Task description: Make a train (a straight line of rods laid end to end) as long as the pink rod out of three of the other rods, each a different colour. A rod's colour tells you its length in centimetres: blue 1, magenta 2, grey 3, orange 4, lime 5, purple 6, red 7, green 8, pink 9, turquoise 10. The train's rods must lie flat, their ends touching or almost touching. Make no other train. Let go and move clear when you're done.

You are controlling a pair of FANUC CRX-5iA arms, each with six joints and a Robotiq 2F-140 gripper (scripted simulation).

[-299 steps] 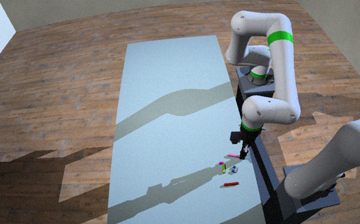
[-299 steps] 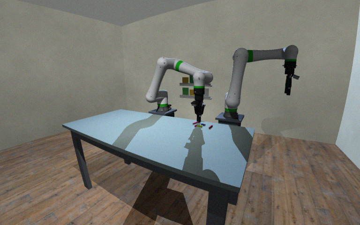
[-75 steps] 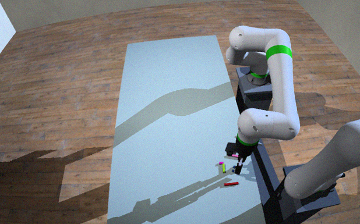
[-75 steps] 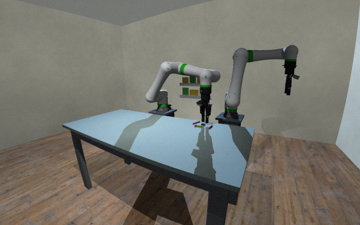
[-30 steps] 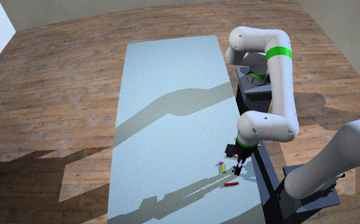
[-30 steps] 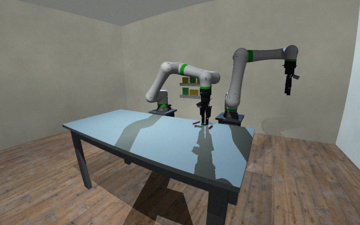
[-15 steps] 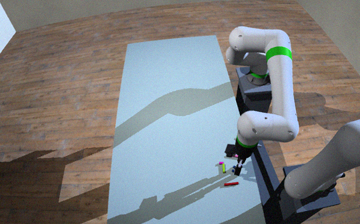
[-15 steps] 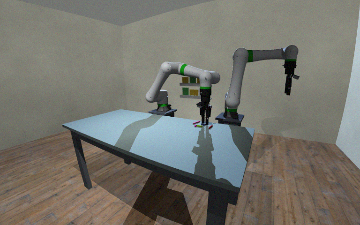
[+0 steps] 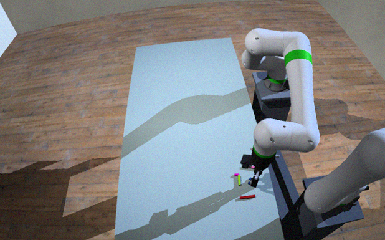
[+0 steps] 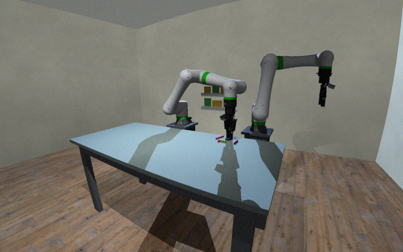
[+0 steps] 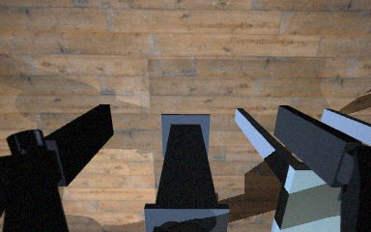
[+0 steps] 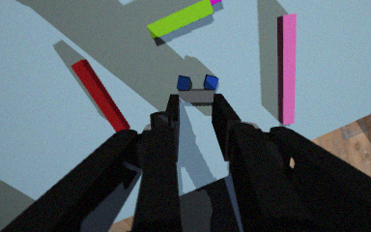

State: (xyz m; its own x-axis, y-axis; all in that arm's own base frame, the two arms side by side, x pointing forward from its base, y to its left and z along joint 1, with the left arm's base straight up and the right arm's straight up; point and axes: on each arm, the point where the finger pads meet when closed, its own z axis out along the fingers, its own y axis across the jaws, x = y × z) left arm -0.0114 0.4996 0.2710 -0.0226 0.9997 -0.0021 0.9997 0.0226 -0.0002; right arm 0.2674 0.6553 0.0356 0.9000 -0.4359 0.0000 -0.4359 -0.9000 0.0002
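Observation:
My right gripper is now 30 mm above the grey rod, 10 mm to the left of it and 10 mm short of it. From my right hand the other things lie so: red rod: 60 mm to the left, 50 mm ahead, 30 mm below; then pink rod: 80 mm to the right, 30 mm below, 20 mm behind; then lime rod: 70 mm ahead, 30 mm to the right, 30 mm below.

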